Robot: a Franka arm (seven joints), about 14 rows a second.
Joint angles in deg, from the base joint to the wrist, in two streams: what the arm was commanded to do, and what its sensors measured. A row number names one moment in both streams.
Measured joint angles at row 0:
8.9 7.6 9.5 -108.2 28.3 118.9 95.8
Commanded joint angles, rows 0 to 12:
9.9 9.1 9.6 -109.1 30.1 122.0 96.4
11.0 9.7 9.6 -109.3 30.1 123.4 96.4
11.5 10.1 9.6 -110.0 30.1 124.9 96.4
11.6 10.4 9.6 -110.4 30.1 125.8 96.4
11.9 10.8 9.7 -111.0 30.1 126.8 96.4
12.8 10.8 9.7 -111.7 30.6 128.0 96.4
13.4 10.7 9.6 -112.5 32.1 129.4 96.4
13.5 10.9 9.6 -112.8 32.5 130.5 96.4
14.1 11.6 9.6 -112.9 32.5 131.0 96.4
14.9 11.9 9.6 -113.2 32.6 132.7 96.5
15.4 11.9 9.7 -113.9 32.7 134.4 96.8
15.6 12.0 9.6 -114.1 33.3 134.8 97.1
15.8 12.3 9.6 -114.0 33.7 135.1 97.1
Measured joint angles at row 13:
15.5 12.2 9.5 -113.1 31.7 133.3 96.6
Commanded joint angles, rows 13 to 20:
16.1 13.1 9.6 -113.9 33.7 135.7 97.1
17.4 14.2 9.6 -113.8 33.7 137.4 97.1
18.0 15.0 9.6 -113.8 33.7 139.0 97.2
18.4 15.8 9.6 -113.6 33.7 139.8 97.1
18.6 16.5 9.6 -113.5 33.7 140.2 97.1
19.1 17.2 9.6 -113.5 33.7 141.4 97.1
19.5 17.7 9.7 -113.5 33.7 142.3 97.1
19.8 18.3 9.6 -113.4 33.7 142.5 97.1
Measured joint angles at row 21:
19.2 17.3 9.5 -113.6 32.5 140.9 96.6
